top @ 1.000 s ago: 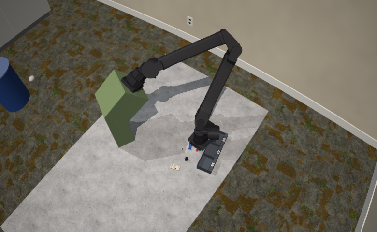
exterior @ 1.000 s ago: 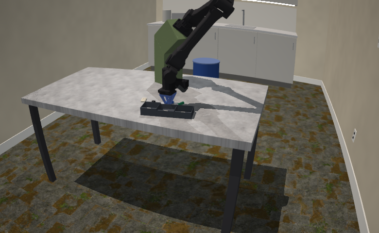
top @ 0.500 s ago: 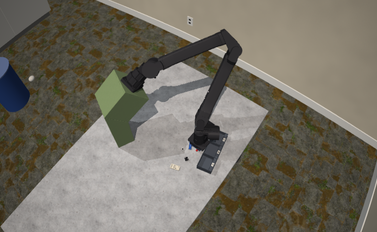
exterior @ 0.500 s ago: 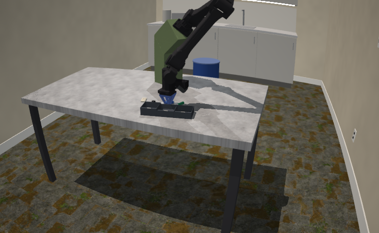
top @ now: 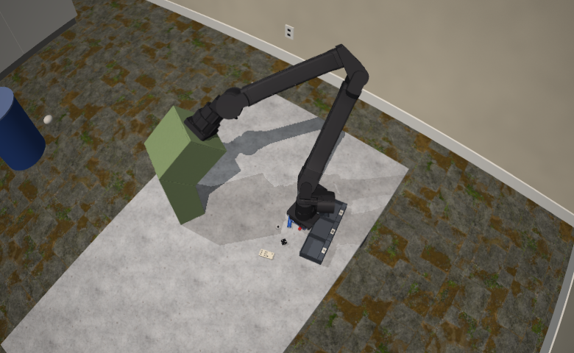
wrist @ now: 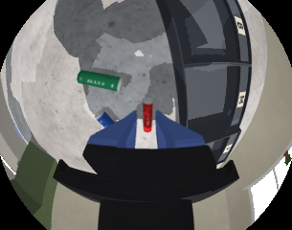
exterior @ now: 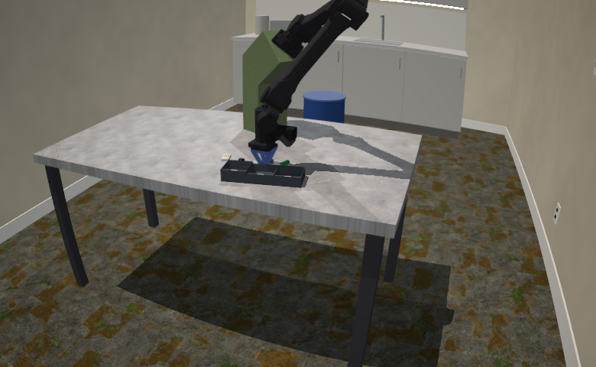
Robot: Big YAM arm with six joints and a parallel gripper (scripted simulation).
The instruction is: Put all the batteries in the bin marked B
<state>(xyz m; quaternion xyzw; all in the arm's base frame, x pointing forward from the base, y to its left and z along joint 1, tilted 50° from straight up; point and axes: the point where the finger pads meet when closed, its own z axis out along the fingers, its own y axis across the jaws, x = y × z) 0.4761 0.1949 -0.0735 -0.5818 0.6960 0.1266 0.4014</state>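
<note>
The red battery lies right at my hand. From my hand the other things lie so: green battery 5 cm behind, 5 cm to the left; blue battery 4 cm behind, 1 cm to the right; dark three-compartment bin 8 cm ahead, 3 cm to the left, 1 cm above.
</note>
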